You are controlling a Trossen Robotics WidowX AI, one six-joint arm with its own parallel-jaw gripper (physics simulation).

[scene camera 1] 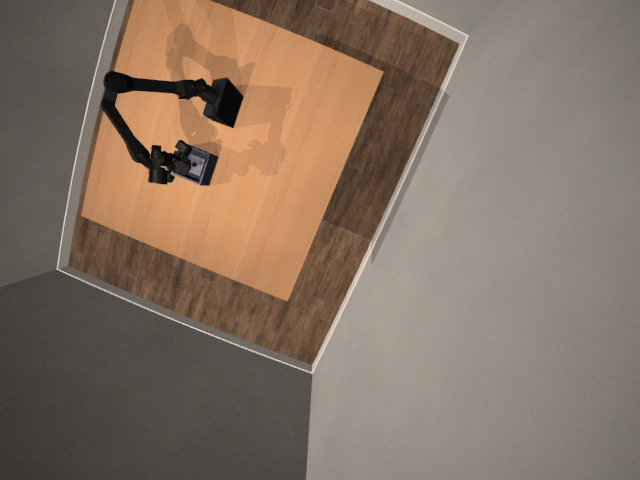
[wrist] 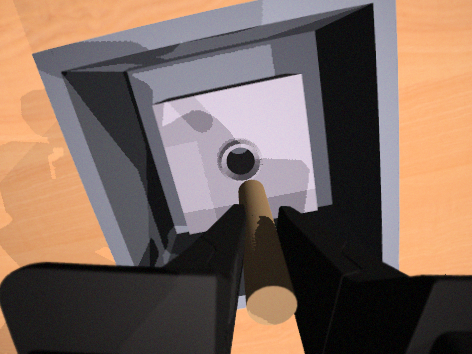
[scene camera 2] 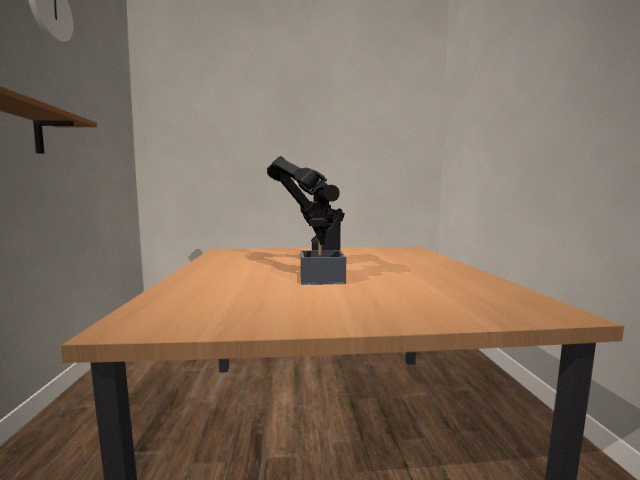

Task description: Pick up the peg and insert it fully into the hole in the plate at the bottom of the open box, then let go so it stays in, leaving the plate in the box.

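Places are measured from the arm's base along level axes (x ahead, y left, z up), in metres.
Pixels of known places: gripper, fingertip midpoint: [wrist: 260, 216] [scene camera 2: 322, 244]; arm's base, link origin: [scene camera 1: 214, 96].
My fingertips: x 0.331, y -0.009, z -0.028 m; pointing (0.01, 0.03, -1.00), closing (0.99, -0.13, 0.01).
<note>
For each thing: its top centre in the pictures, then the offset to it from my fingertips. Level surfaces: height alone.
- tan round peg, top centre: [wrist: 272, 306] [scene camera 2: 320, 233] dx -0.001, dy -0.008, dz +0.038 m
- grey-blue box, top centre: [wrist: 243, 184] [scene camera 2: 322, 253] [scene camera 1: 190, 163] dx -0.005, dy -0.001, dz -0.038 m
- pale square plate, top centre: [wrist: 240, 162] [scene camera 1: 194, 164] dx -0.005, dy -0.001, dz -0.075 m
- wooden table, surface height: dz -0.135 m
The tan round peg [scene camera 2: 320, 249] [wrist: 267, 265] is upright between the fingers. My gripper [scene camera 2: 321, 242] [wrist: 260, 216] is shut on it, above the open box. The grey-blue box [scene camera 1: 209, 168] [scene camera 2: 323, 270] [wrist: 390, 150] stands on the table. The pale square plate [scene camera 1: 200, 159] [wrist: 280, 110] lies on its bottom, with a round chamfered hole [wrist: 240, 161] in its middle. In the wrist view the peg's lower end shows over the plate, on the gripper's side of the hole, not lined up with it. In scene camera 2 the box's front wall hides the lower end.
The wooden table [scene camera 1: 248, 222] [scene camera 2: 330, 315] carries the box and the arm's black base [scene camera 1: 224, 102] [scene camera 2: 333, 237], which stands close by the box. The box's walls rise around the plate, and the fingers are close over the near wall in the wrist view.
</note>
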